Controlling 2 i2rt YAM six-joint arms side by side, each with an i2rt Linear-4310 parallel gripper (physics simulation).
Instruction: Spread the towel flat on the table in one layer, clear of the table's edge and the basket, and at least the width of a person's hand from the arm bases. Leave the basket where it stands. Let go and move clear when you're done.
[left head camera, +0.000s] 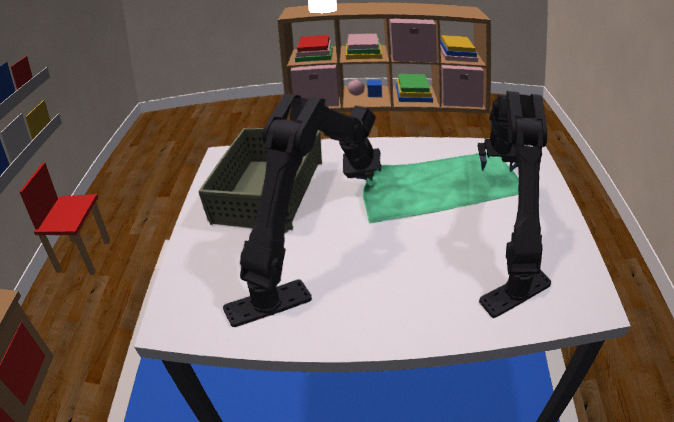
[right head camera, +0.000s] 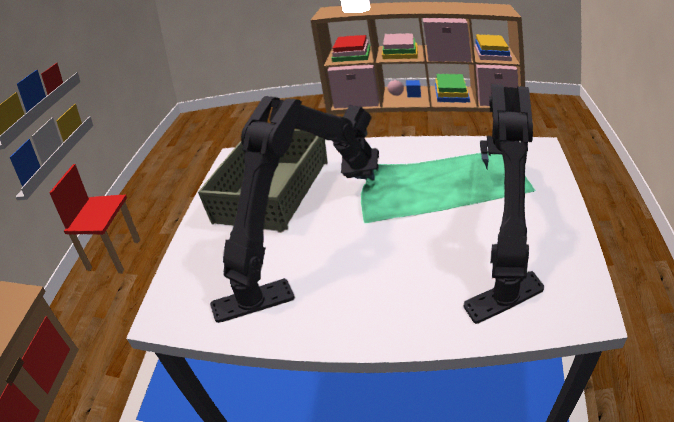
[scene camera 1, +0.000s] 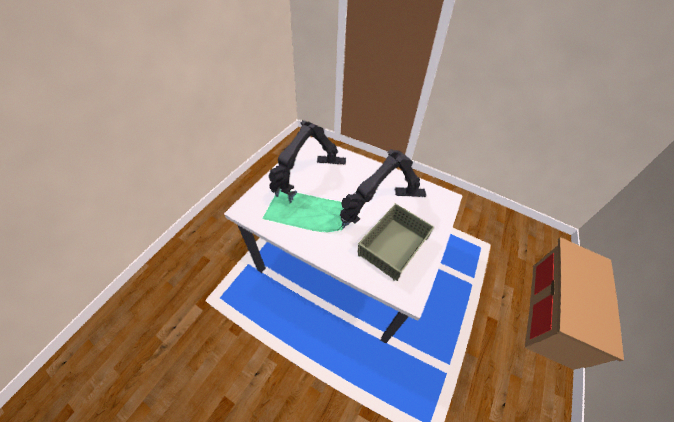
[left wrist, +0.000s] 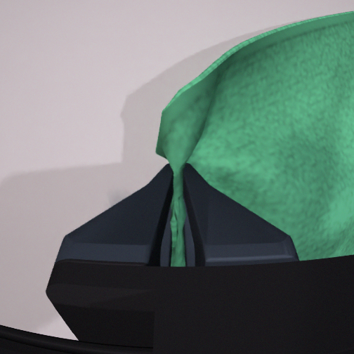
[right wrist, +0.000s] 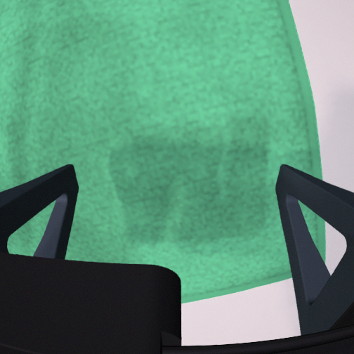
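A green towel (left head camera: 435, 185) (right head camera: 430, 185) (scene camera 1: 305, 212) (left wrist: 280, 130) (right wrist: 175, 90) lies mostly spread on the white table, with soft wrinkles across it. My left gripper (left head camera: 370, 184) (left wrist: 178, 175) is shut on the towel's corner at its basket-side end, and the cloth is pinched and raised there. My right gripper (scene camera 1: 286, 196) (right wrist: 176, 175) is open above the other end of the towel, with its fingers wide apart and no cloth between them. The dark green basket (left head camera: 231, 209) (right head camera: 235, 207) (scene camera 1: 378, 260) stands apart from the towel. My left arm hides part of the basket in the head views.
The white table (left head camera: 380, 320) (right head camera: 370, 320) (scene camera 1: 320, 255) carries both arm bases (left head camera: 267, 303) (left head camera: 515, 295) near its front edge. The towel lies toward the far edge in the head views, beyond the bases. A shelf unit (left head camera: 385, 10) stands behind the table.
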